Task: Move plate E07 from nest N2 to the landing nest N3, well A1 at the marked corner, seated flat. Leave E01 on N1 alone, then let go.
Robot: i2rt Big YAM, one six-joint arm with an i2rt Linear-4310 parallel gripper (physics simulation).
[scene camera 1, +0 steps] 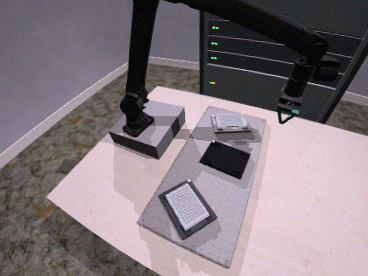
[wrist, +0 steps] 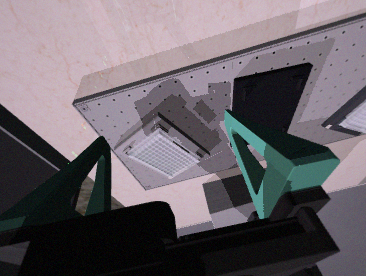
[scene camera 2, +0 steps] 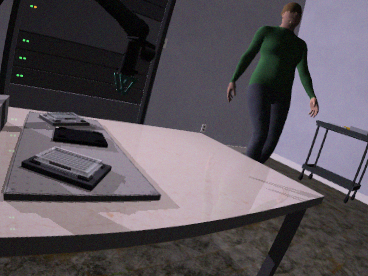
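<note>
My gripper point(scene camera 1: 286, 120) point(scene camera 2: 123, 89) point(wrist: 165, 128) is open and empty, raised high over the far right side of the table, away from the nests. A clear-white well plate point(scene camera 1: 187, 205) point(scene camera 2: 70, 161) point(wrist: 358, 121) sits on the near dark nest point(scene camera 1: 212, 216) point(scene camera 2: 90, 184). Another well plate point(scene camera 1: 231, 121) point(scene camera 2: 64, 117) point(wrist: 165, 152) sits on the far light-grey nest point(scene camera 1: 235, 131). Between them, a black nest point(scene camera 1: 225, 159) point(scene camera 2: 80, 136) point(wrist: 267, 97) is empty. Plate and nest labels cannot be read, so I cannot tell which plate is E07.
The nests stand on a grey perforated board point(scene camera 1: 227, 215) point(scene camera 2: 130, 185) point(wrist: 112, 112). The arm's grey base block point(scene camera 1: 135, 145) stands left of it. A server rack point(scene camera 1: 202, 75) stands behind the table. In scene camera 2, a person in green point(scene camera 2: 272, 60) stands beyond the table, near a cart point(scene camera 2: 340, 129).
</note>
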